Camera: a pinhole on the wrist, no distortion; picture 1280 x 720 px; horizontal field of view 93.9 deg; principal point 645.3 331.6 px. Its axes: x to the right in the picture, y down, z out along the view. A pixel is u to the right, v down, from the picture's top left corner.
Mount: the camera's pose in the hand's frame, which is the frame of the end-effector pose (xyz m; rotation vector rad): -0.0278 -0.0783 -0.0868 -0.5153 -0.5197 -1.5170
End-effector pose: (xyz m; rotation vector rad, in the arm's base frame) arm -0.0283 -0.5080 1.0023 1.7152 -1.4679 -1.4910
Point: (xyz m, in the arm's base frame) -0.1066 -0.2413 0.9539
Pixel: outside the picture
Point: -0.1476 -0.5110 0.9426
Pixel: 828.9 535.4
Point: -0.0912 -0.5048 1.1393
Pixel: 331.4 255.2
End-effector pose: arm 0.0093 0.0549 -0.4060 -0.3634 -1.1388 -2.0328
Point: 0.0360 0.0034 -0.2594
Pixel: 416.6 647.4
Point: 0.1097 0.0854 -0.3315
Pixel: 485.3 299.4
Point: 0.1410 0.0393 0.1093
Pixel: 462.5 578.9
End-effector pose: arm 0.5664 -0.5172 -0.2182 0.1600 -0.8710 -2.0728
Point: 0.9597 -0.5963 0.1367
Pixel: 179.7 218.0
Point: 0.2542 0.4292 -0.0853
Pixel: outside the picture
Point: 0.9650 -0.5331 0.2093
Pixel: 282.1 195.7
